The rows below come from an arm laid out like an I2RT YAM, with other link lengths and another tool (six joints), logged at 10 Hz.
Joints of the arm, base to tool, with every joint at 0 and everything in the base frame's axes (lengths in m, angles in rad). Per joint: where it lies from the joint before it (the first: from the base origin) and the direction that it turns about. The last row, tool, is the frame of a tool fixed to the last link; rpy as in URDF.
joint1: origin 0.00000 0.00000 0.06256 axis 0 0 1
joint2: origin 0.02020 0.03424 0.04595 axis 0 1 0
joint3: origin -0.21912 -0.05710 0.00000 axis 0 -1 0
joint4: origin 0.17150 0.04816 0.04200 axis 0 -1 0
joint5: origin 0.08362 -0.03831 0.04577 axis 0 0 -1
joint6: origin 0.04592 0.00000 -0.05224 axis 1 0 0
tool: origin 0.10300 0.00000 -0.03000 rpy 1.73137 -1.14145 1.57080
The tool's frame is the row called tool.
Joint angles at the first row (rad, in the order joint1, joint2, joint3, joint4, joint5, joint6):
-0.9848, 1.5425, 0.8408, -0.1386, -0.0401, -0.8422
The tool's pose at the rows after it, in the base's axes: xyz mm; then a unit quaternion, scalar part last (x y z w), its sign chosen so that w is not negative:
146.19, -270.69, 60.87, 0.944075, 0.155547, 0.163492, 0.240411
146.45, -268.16, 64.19, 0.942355, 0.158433, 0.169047, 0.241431
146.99, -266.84, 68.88, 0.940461, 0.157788, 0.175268, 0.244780
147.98, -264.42, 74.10, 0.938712, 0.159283, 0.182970, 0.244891
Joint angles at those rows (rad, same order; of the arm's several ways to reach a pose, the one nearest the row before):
-0.9848, 1.5224, 0.8383, -0.1496, -0.0501, -0.8417
-0.9848, 1.5009, 0.8337, -0.1595, -0.0611, -0.8429
-0.9848, 1.4798, 0.8343, -0.1691, -0.0683, -0.8379
-0.9848, 1.4572, 0.8413, -0.1911, -0.0822, -0.8345

